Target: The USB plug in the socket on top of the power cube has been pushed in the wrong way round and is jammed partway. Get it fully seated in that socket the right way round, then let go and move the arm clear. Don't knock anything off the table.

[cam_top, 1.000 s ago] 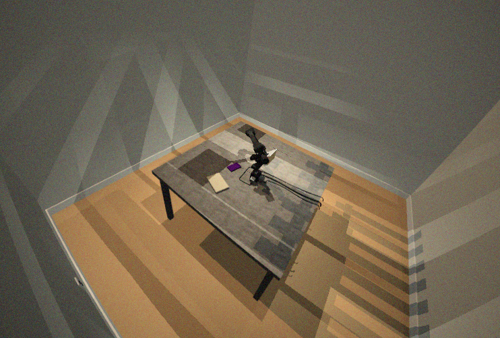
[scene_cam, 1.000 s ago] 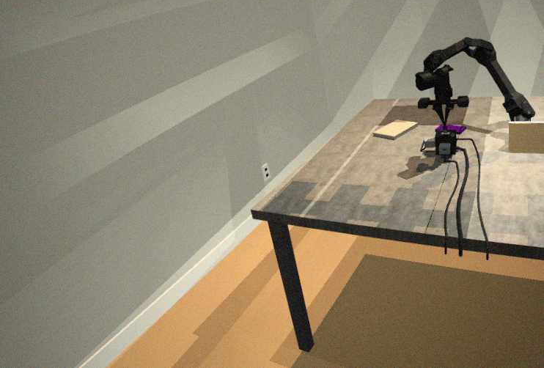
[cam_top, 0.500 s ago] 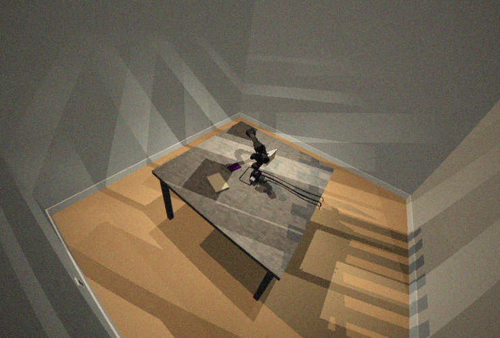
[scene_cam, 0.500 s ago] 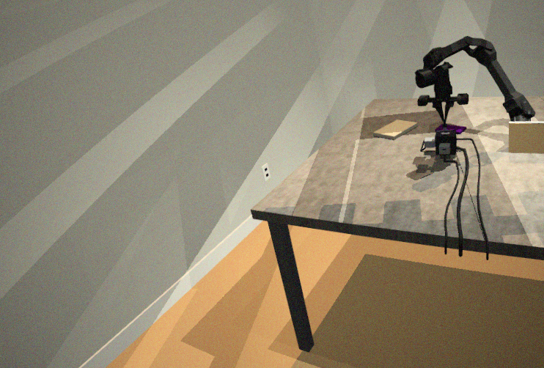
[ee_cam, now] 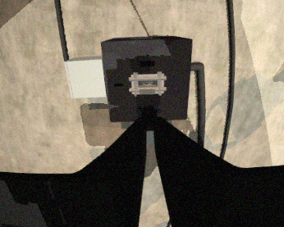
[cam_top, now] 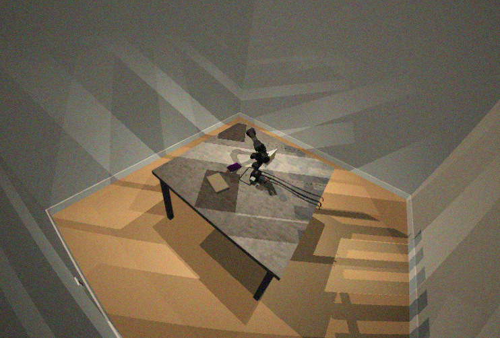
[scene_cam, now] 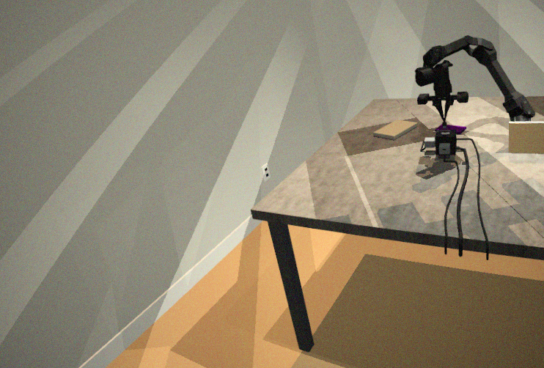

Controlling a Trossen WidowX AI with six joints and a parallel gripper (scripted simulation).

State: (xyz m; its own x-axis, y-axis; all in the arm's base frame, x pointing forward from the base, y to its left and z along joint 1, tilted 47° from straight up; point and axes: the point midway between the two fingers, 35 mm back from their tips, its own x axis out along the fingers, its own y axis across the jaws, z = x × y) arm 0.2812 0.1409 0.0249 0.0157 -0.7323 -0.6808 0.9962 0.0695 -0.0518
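My gripper tip is now 20 mm above the USB plug. From my gripper tip the other things lie so: beige pad: 270 mm ahead, 220 mm to the right, 130 mm below; then purple flat item: 240 mm to the right, 130 mm below, 20 mm ahead; then USB socket: 70 mm below, 10 mm to the right.
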